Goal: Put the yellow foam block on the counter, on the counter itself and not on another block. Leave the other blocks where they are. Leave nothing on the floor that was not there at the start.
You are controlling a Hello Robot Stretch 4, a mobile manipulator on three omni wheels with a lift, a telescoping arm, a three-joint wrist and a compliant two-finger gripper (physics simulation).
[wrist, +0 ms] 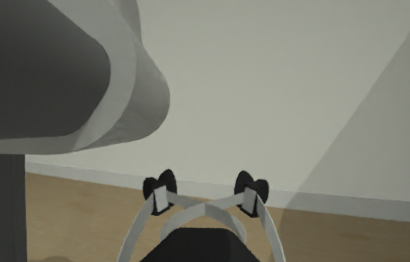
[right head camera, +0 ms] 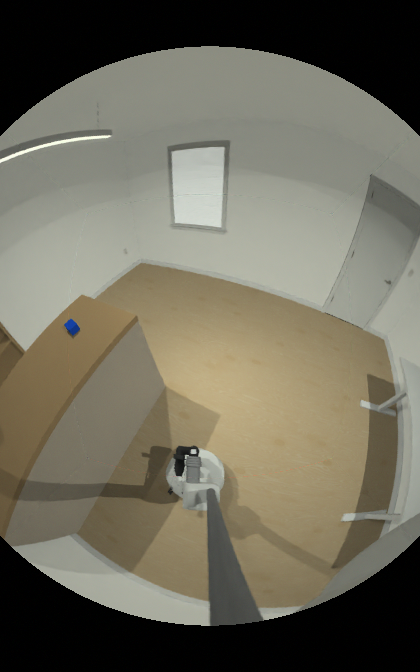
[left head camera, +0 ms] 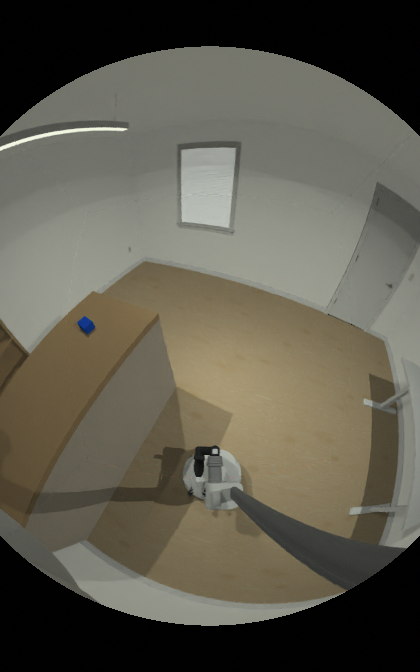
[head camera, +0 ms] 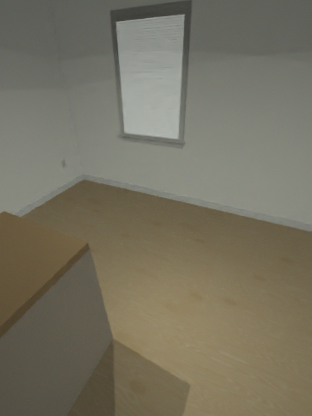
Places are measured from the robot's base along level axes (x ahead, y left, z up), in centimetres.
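Where they show: gripper, fingertip midpoint: (wrist: pixel 205 184).
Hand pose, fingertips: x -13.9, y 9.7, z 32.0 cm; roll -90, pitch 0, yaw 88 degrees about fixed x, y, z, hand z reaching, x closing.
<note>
After its pixels a point has its place.
The yellow foam block does not show in any view. The counter has a brown top (head camera: pixel 35 260) @[x 66.7, y 50.8, z 88.2 cm] (left head camera: pixel 65 380) (right head camera: pixel 47 380) and pale sides, and stands at the left. A blue block (left head camera: pixel 86 325) (right head camera: pixel 72 327) rests on the counter near its far end. My gripper (wrist: pixel 205 184) @[x -13.9, y 9.7, z 32.0 cm] is open, with nothing between its fingertips; wall and floor show behind it. In the head views the gripper is folded in over the base, beside the counter, and its fingers are too small there to make out.
A window (head camera: pixel 151 77) @[x 278.2, y 10.3, z 146.9 cm] (left head camera: pixel 208 187) (right head camera: pixel 198 187) is in the far wall. A grey door (left head camera: pixel 376 265) (right head camera: pixel 375 255) is at the right. White legs (left head camera: pixel 375 509) (right head camera: pixel 367 516) of a table stand at the right edge. Part of a wooden shelf unit shows at the far left behind the counter.
</note>
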